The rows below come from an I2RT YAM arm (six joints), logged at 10 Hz.
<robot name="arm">
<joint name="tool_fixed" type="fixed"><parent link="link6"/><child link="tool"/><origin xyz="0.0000 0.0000 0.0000" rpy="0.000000 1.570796 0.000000"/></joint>
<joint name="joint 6" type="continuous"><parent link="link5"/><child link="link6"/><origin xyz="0.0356 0.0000 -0.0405"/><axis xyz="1 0 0"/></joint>
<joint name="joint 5" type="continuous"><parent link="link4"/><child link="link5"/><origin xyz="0.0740 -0.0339 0.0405"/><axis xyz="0 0 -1"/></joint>
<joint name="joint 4" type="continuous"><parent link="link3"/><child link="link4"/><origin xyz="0.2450 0.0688 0.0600"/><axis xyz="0 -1 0"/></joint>
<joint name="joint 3" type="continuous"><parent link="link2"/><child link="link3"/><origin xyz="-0.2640 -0.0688 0.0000"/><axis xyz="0 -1 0"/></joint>
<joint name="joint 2" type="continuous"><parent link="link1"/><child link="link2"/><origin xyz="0.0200 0.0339 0.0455"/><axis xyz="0 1 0"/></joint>
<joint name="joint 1" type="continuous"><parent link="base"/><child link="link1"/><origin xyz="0.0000 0.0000 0.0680"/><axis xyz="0 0 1"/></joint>
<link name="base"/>
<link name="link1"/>
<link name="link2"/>
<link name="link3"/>
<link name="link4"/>
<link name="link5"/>
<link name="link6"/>
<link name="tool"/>
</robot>
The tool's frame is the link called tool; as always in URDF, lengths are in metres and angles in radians. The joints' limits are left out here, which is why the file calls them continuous.
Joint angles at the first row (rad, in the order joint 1, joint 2, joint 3, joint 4, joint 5, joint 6):
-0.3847 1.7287 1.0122 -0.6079 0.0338 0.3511
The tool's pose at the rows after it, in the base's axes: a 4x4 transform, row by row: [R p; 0 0 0 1], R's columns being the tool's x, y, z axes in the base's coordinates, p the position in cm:
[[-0.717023 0.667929 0.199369 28.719], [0.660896 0.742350 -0.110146 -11.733], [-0.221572 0.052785 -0.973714 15.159], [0 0 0 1]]
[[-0.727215 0.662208 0.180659 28.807], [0.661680 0.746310 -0.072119 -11.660], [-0.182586 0.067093 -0.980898 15.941], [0 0 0 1]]
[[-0.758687 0.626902 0.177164 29.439], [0.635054 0.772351 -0.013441 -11.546], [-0.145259 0.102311 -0.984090 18.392], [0 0 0 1]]
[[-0.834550 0.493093 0.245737 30.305], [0.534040 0.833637 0.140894 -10.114], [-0.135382 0.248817 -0.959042 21.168], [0 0 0 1]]
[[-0.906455 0.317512 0.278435 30.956], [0.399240 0.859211 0.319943 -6.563], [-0.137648 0.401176 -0.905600 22.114], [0 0 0 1]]
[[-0.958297 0.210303 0.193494 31.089], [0.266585 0.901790 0.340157 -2.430], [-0.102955 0.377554 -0.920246 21.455], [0 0 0 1]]
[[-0.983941 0.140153 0.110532 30.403], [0.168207 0.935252 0.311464 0.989], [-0.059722 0.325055 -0.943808 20.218], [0 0 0 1]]
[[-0.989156 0.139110 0.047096 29.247], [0.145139 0.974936 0.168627 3.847], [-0.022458 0.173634 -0.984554 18.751], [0 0 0 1]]
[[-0.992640 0.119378 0.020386 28.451], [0.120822 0.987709 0.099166 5.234], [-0.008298 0.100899 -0.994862 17.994], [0 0 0 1]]
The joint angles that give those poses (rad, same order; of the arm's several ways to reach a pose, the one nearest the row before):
-0.3847 1.7283 1.0107 -0.6250 0.0273 0.3508
-0.3847 1.7275 1.0477 -0.6952 -0.0010 0.3473
-0.3798 1.7203 1.1462 -0.8261 -0.0532 0.3142
-0.3462 1.6970 1.2293 -0.9142 -0.2176 0.2264
-0.2516 1.6733 1.2323 -0.9230 -0.3889 0.1749
-0.1192 1.6775 1.2148 -0.9447 -0.3691 0.1623
-0.0040 1.6783 1.1705 -0.9478 -0.3172 0.1738
0.1112 1.6783 1.1172 -0.9432 -0.1631 0.2603
0.1703 1.6783 1.0874 -0.9428 -0.0944 0.2928

